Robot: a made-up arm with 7 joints.
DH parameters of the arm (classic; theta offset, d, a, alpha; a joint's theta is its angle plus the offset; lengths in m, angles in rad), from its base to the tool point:
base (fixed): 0 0.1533 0.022 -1.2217
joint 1: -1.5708 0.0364 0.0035 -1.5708
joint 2: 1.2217 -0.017 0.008 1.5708
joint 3: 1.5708 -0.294 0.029 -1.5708
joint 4: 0 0.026 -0.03 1.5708
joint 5: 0 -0.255 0.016 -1.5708
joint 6: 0 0.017 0.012 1.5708
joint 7: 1.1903 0 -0.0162 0
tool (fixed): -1.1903 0.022 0 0
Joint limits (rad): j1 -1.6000..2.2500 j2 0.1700..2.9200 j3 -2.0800..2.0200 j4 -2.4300..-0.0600 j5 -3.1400..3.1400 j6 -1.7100..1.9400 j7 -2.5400..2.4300
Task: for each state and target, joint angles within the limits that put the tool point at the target. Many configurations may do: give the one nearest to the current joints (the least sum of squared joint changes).
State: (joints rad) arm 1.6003 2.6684 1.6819 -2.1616 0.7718 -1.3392 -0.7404
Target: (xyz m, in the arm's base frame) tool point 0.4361 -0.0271 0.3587
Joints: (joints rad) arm 1.3747 2.8632 1.8335 -1.4650 0.7726 -1.4262 -0.8105
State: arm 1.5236 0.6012 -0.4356 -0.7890 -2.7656 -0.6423 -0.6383
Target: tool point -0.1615 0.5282 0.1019
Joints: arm 1.0048 1.3935 -0.2784 -0.4440 -2.7766 -0.8862 -0.6770
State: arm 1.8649 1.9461 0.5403 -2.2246 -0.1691 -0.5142 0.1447
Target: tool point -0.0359 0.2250 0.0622
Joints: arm 2.1367 1.7151 0.2430 -2.4046 -0.1896 -0.4869 0.1689
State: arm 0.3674 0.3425 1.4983 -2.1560 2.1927 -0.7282 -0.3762
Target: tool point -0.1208 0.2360 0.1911
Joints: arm 0.6949 0.3776 1.7634 -2.4300 2.2208 -0.8325 -0.3210
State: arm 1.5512 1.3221 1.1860 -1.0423 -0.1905 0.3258 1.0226
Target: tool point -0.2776 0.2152 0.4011
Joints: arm 1.9786 0.3324 1.5203 -1.3368 -0.1522 0.2119 1.0296
